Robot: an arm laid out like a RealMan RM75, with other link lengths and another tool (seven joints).
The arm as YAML. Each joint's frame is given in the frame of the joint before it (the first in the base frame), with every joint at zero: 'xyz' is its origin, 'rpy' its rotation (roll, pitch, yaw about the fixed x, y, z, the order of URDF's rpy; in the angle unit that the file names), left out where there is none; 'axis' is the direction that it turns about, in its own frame. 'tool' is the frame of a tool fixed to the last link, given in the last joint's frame.
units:
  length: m
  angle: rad
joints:
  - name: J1
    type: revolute
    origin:
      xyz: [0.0, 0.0, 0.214]
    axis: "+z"
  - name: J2
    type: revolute
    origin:
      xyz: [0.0, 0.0, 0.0]
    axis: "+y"
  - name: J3
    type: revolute
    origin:
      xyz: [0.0, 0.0, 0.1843]
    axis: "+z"
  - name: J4
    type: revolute
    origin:
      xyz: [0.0, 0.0, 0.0]
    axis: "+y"
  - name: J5
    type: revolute
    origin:
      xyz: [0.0, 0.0, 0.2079]
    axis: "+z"
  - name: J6
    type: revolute
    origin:
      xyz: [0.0, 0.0, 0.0]
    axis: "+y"
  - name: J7
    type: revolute
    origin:
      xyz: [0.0, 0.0, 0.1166]
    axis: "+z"
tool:
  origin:
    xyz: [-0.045, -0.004, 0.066]
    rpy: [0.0, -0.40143, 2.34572]
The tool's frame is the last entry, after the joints.
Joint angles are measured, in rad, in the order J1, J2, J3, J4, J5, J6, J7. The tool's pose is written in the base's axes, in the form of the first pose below.
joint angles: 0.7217, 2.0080, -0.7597, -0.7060, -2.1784, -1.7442, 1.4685
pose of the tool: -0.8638 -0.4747 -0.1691 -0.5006 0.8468 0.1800 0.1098 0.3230 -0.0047
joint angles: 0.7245, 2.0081, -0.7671, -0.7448, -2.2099, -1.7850, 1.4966
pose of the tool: -0.8530 -0.4893 -0.1815 -0.5144 0.8470 0.1341 0.1086 0.3185 -0.0028
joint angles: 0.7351, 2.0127, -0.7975, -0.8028, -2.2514, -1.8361, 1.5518
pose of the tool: -0.8357 -0.5097 -0.2043 -0.5297 0.8464 0.0549 0.1044 0.3126 -0.0035
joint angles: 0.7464, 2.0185, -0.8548, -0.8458, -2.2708, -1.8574, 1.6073
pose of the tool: -0.8173 -0.5281 -0.2307 -0.5392 0.8420 -0.0173 0.0992 0.3085 -0.0092
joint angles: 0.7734, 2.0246, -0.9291, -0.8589, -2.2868, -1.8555, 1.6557
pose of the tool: -0.7910 -0.5550 -0.2576 -0.5508 0.8292 -0.0951 0.0926 0.3053 -0.0210
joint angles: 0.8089, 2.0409, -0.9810, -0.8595, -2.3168, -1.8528, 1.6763
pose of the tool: -0.7557 -0.5946 -0.2745 -0.5728 0.8033 -0.1630 0.0856 0.3008 -0.0341
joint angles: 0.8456, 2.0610, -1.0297, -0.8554, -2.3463, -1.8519, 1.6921
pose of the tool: -0.7175 -0.6365 -0.2831 -0.5936 0.7713 -0.2297 0.0786 0.2947 -0.0474
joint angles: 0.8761, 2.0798, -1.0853, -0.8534, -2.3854, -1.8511, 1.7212
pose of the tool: -0.6786 -0.6684 -0.3047 -0.5951 0.7434 -0.3053 0.0762 0.2880 -0.0606
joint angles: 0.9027, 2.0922, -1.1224, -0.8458, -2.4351, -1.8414, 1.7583
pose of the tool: -0.6486 -0.6784 -0.3453 -0.5745 0.7338 -0.3626 0.0787 0.2861 -0.0702
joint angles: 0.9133, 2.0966, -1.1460, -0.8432, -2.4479, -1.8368, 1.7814
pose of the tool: -0.6365 -0.6812 -0.3617 -0.5626 0.7308 -0.3865 0.0791 0.2850 -0.0745
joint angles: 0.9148, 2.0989, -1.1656, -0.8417, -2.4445, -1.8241, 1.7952
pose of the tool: -0.6323 -0.6804 -0.3706 -0.5581 0.7317 -0.3913 0.0790 0.2850 -0.0779
